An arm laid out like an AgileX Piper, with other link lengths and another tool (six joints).
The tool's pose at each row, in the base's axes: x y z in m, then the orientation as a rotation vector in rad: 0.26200 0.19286 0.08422 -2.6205 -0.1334 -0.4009; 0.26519 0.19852 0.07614 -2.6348 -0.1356 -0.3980; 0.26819 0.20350 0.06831 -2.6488 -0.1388 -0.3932; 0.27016 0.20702 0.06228 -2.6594 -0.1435 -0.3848; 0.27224 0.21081 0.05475 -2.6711 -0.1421 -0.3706; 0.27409 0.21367 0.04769 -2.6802 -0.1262 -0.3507; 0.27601 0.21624 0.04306 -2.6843 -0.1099 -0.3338; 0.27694 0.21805 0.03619 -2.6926 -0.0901 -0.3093; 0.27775 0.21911 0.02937 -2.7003 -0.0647 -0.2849; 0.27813 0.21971 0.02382 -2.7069 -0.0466 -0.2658; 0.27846 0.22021 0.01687 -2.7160 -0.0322 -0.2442; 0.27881 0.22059 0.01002 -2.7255 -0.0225 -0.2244; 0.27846 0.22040 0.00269 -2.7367 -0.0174 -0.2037; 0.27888 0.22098 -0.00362 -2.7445 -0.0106 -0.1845
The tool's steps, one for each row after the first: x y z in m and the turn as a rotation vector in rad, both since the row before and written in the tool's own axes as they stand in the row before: 0.00071 -0.00083 0.01031 -0.0134 -0.0045 -0.0022; 0.00063 -0.00051 0.00972 -0.0128 -0.0059 -0.0026; 0.00020 -0.00026 0.00725 -0.0088 -0.0081 -0.0027; -0.00007 0.00008 0.00868 -0.0094 -0.0113 0.0026; -0.00009 0.00061 0.00781 -0.0069 -0.0125 0.0139; 0.00071 -0.00016 0.00559 -0.0026 -0.0097 0.0140; -0.00077 0.00128 0.00701 -0.0062 -0.0149 0.0174; -0.00076 0.00190 0.00664 -0.0062 -0.0139 0.0212; -0.00079 0.00174 0.00526 -0.0056 -0.0112 0.0153; -0.00102 0.00237 0.00648 -0.0079 -0.0136 0.0128; -0.00086 0.00241 0.00638 -0.0084 -0.0131 0.0092; -0.00152 0.00304 0.00651 -0.0099 -0.0144 0.0059; -0.00051 0.00191 0.00603 -0.0068 -0.0129 0.0071
